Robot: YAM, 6 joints.
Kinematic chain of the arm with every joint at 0, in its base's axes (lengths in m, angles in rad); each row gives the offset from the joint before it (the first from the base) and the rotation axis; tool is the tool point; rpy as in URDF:
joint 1: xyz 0 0 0.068 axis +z
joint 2: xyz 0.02 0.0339 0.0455 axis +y
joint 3: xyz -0.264 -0.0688 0 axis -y
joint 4: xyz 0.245 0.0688 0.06 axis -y
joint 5: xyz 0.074 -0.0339 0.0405 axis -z
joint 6: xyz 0.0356 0 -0.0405 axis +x
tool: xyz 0 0 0 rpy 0 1.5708 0
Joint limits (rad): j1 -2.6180..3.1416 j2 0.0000..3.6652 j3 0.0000..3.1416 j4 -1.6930..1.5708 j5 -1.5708..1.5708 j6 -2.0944..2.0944
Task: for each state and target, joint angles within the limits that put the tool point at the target. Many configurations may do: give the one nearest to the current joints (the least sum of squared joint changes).
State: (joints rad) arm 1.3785 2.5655 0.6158 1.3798 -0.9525 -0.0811
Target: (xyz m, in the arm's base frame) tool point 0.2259 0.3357 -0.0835
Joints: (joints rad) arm 0.9132 2.8100 1.1683 1.2835 -0.8359 -0.0811
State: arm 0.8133 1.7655 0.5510 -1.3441 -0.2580 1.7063
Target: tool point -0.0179 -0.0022 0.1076
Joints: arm 0.8000 1.7524 0.0409 -1.2945 -0.3232 1.7063
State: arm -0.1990 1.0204 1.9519 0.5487 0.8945 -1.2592
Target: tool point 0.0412 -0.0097 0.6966
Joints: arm 0.2036 1.2122 2.1364 0.5381 0.5245 -1.2592
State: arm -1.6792 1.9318 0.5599 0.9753 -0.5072 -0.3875
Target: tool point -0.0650 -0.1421 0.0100
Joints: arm -2.0958 2.0056 0.0818 0.8720 -0.4340 -0.3875
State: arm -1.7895 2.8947 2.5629 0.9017 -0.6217 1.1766
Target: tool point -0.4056 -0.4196 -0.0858
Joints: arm -2.3731 3.2754 2.3690 0.8270 -0.5877 1.1766
